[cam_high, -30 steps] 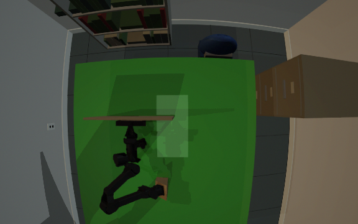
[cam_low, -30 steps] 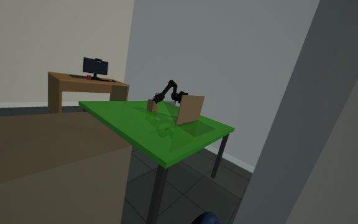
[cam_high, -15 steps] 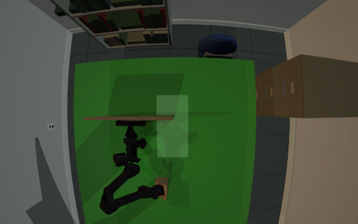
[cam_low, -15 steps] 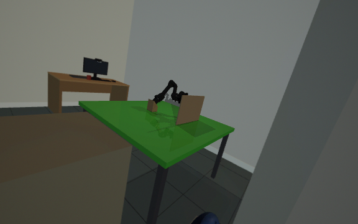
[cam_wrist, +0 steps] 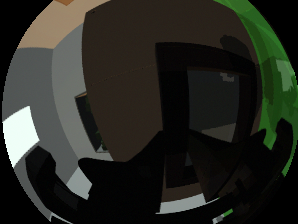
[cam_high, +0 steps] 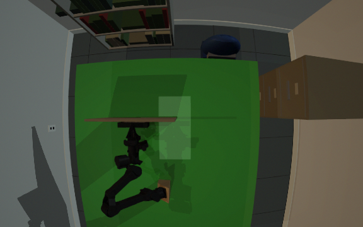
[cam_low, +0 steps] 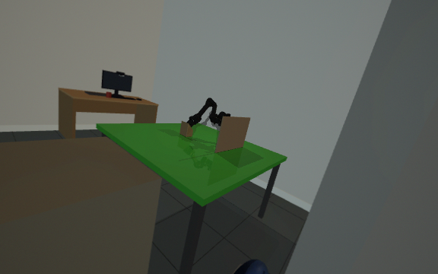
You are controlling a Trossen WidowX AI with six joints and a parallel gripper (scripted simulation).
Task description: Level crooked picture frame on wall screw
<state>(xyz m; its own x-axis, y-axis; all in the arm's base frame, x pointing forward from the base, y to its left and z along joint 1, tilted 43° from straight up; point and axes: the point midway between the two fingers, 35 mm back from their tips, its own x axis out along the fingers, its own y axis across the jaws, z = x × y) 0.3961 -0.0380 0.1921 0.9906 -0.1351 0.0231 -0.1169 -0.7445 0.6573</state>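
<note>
Now: gripper tip 50 mm above the picture frame and 10 mm to the right of it. From my gripper tip the other things lie so: brown wall board (60 mm below, 20 mm ahead, 10 mm to the left).
</note>
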